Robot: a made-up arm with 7 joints. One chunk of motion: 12 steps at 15 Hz.
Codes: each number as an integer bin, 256 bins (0 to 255) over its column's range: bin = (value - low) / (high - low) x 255, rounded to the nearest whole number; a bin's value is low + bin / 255 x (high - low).
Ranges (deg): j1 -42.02..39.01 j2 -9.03..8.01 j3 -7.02..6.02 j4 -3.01..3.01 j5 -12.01..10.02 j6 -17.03..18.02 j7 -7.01..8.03
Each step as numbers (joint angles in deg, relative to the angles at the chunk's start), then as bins.
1 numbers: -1.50 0.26 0.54 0.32 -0.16 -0.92 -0.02
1 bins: 128 139 148 141 137 117 119
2 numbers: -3.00 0.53 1.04 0.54 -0.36 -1.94 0.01
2 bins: 123 143 158 150 135 110 119
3 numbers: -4.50 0.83 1.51 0.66 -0.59 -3.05 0.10
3 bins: 118 148 167 155 132 102 121
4 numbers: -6.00 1.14 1.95 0.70 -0.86 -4.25 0.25
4 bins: 113 152 175 157 129 93 123
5 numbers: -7.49 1.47 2.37 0.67 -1.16 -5.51 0.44
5 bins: 109 157 184 156 126 84 126
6 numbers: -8.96 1.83 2.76 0.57 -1.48 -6.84 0.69
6 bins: 104 163 191 152 122 74 131
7 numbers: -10.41 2.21 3.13 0.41 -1.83 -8.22 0.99
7 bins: 99 168 198 145 118 64 136
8 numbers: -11.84 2.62 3.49 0.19 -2.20 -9.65 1.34
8 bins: 95 174 206 136 114 54 142
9 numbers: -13.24 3.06 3.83 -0.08 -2.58 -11.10 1.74
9 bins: 91 181 212 124 109 43 148
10 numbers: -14.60 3.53 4.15 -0.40 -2.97 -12.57 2.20
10 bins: 86 188 218 111 105 32 156
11 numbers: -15.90 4.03 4.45 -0.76 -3.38 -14.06 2.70
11 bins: 82 195 224 95 100 22 165
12 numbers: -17.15 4.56 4.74 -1.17 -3.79 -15.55 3.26
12 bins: 78 203 230 78 95 11 174
